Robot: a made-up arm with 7 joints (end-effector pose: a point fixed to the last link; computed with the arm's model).
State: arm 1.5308 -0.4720 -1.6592 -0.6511 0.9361 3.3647 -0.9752
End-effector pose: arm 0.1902 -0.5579 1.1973 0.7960 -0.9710 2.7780
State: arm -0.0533 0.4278 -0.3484 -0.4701 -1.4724 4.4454 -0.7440
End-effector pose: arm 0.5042 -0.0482 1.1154 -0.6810 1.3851 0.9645
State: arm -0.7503 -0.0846 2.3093 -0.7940 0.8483 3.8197 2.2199
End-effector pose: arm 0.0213 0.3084 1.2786 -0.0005 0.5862 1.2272
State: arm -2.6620 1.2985 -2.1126 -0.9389 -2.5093 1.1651 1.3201
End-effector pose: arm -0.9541 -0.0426 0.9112 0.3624 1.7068 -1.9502
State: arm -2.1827 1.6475 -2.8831 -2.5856 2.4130 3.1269 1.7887
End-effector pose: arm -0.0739 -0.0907 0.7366 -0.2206 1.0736 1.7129
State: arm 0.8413 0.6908 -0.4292 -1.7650 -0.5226 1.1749 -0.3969
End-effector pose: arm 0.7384 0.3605 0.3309 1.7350 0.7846 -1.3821
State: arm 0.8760 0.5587 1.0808 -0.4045 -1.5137 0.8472 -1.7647
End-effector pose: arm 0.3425 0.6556 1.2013 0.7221 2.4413 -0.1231
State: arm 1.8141 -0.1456 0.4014 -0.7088 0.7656 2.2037 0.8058
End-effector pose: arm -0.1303 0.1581 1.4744 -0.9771 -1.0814 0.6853
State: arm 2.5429 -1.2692 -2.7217 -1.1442 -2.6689 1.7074 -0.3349
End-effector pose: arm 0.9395 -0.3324 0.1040 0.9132 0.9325 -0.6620
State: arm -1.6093 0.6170 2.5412 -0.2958 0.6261 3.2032 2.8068
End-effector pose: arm 0.0525 -0.6107 1.2039 0.4741 -0.1413 1.2464
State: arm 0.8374 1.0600 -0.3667 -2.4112 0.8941 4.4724 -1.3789
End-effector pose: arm 0.4361 0.2255 0.1983 1.3352 1.1658 0.7002
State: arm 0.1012 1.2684 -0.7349 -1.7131 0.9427 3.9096 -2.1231
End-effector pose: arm 0.7070 -0.3232 0.2512 1.3655 0.9650 -0.2402
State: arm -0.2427 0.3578 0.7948 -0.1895 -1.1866 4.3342 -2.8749
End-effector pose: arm 0.3087 -0.0201 1.2171 -0.5636 -0.5946 -0.1484
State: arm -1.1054 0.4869 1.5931 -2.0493 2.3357 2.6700 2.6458
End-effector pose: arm 0.6066 0.0939 0.5910 -1.4857 -1.5119 -2.2198
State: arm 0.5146 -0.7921 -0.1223 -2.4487 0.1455 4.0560 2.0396
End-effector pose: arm 0.1230 -0.0096 0.9383 -0.3568 0.7021 -0.5649
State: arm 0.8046 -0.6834 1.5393 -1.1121 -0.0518 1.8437 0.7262
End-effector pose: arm -0.7955 -0.0030 1.0876 -1.3404 -1.8478 -0.9108
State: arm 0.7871 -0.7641 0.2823 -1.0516 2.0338 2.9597 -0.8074
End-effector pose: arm -0.1504 -0.1037 1.3153 -0.2772 -0.3369 -0.9046
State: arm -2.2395 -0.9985 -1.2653 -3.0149 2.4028 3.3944 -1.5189
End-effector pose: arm -0.1006 0.1537 0.3815 -1.6776 -2.3157 1.2397
